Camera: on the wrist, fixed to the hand. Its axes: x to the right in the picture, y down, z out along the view.
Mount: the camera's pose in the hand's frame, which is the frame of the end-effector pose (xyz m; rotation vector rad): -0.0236 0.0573 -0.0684 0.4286 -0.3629 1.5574
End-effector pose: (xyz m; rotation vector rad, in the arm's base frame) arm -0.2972 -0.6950 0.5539 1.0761 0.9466 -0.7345
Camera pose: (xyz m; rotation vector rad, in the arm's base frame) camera -0.2762 -0.6108 0.5854 1.5724 -0.4988 0.2229
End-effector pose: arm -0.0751 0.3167 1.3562 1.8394 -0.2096 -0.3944
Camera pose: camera -0.0683 0.3685 1.4323 1.4399 -1.9022 0.4680
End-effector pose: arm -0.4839 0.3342 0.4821 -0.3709 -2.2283 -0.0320
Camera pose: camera -0.4023 0.3727 0.5015 -1.8035 -1.6142 1.3581
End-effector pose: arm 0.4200 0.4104 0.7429 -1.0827 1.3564 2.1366
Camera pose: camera 0.4240 0.3255 0.7788 -0.6377 -1.9336 -1.6901
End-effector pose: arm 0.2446 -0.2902 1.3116 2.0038 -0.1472 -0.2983
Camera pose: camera 0.2423 -0.2503 1.3948 1.6272 -1.9675 0.4228
